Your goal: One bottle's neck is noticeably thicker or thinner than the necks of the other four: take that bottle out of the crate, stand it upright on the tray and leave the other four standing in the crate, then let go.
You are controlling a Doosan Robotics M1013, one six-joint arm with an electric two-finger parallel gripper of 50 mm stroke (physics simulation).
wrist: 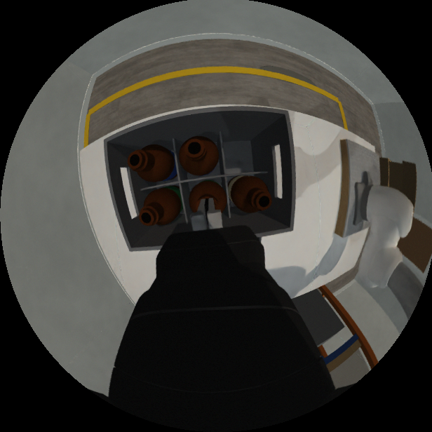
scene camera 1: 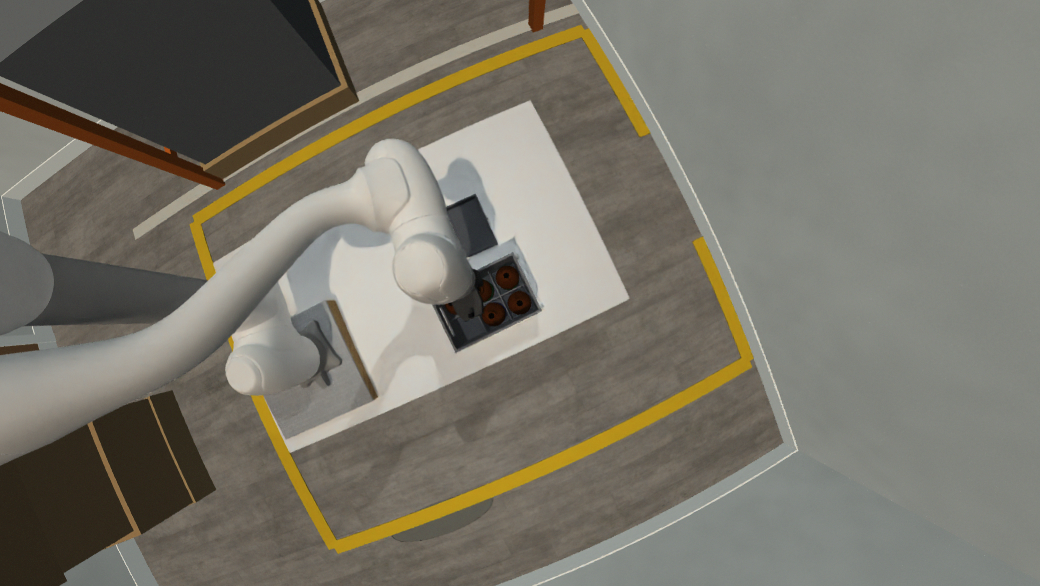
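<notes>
A dark grey crate with dividers holds five brown bottles; one corner compartment is empty. In the wrist view, bottles stand at the far left, far middle, near left and near right. My gripper is shut, its fingertips nearly together with no bottle between them. It is over the near middle bottle, whose shoulder shows in front of the fingertips; its neck is hidden. A dark tray lies beside the crate, partly behind the arm.
The crate and tray are on a white table top. A grey board with a brown edge lies near the arm's base. Yellow floor tape surrounds the table. A dark-topped cabinet stands beyond.
</notes>
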